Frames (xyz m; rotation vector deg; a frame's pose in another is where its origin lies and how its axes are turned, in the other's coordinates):
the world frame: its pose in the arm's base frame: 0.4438 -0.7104 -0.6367 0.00 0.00 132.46
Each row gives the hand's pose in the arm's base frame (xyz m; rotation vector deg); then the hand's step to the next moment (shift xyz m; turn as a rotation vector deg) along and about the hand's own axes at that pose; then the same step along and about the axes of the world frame.
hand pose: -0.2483 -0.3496 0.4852 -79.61 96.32 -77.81
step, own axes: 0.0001 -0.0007 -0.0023 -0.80 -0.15 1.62
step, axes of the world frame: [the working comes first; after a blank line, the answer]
step, axes of the arm's base frame: -0.0018 0.0007 0.0014 1.72 0.20 -0.53

0.0018 0.0008 0.0014 -1.01 -1.41 -0.53
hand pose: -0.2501 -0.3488 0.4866 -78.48 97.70 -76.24
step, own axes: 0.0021 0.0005 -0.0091 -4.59 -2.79 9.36
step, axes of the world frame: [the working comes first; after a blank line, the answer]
step, axes of the arm's base frame: -0.0088 0.0011 0.0029 10.65 1.17 -1.25

0.0068 0.0057 0.0029 -6.33 -8.65 -1.25
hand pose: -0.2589 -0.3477 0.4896 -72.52 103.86 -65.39
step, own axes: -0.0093 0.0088 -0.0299 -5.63 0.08 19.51
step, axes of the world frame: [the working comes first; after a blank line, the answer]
step, axes of the arm's base frame: -0.0261 0.0188 0.0047 18.63 -0.34 -8.06

0.0315 0.0065 0.0047 -12.83 -13.52 -8.06
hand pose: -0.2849 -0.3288 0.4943 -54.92 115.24 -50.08
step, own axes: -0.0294 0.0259 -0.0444 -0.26 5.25 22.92
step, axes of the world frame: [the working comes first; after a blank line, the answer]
step, axes of the arm's base frame: -0.0319 0.0487 0.0108 17.27 -3.15 -15.64

0.0575 -0.0093 0.0108 -13.99 -10.62 -15.64
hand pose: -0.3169 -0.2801 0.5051 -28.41 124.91 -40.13
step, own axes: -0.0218 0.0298 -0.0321 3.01 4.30 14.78
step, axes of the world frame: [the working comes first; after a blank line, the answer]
step, axes of the arm's base frame: -0.0149 0.0453 0.0111 9.05 -3.07 -12.43

0.0434 -0.0196 0.0111 -8.38 -4.61 -12.43
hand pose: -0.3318 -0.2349 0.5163 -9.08 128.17 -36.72
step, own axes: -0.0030 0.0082 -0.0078 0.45 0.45 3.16
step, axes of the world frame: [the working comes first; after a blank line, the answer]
step, axes of the arm's base frame: -0.0029 0.0111 0.0023 2.03 -1.00 -2.30

0.0101 -0.0054 0.0023 -2.11 -0.82 -2.30
